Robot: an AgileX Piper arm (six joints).
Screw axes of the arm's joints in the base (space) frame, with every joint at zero. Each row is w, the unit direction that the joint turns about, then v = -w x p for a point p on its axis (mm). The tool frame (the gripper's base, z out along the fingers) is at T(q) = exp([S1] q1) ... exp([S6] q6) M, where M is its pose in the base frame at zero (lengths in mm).
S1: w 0 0 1 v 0.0 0.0 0.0
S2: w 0 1 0 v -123.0 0.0 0.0
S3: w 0 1 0 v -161.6 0.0 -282.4
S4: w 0.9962 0 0.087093 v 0.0 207.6 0.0
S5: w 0 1 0 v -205.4 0.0 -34.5
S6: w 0.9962 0 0.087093 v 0.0 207.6 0.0
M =
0.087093 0 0.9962 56.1
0 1 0 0.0
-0.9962 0 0.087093 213.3
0 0 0 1
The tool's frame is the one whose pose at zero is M.
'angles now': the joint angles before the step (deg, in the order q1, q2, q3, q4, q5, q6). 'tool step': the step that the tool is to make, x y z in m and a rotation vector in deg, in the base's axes. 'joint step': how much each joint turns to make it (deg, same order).
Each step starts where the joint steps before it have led.
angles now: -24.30, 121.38, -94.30, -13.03, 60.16, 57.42
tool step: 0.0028, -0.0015, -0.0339, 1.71, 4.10, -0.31
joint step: 0.00, 4.46, 0.02, -0.18, 0.05, 0.39
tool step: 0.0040, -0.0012, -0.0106, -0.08, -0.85, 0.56
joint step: 0.01, 1.42, -0.02, 0.05, -2.29, -0.11
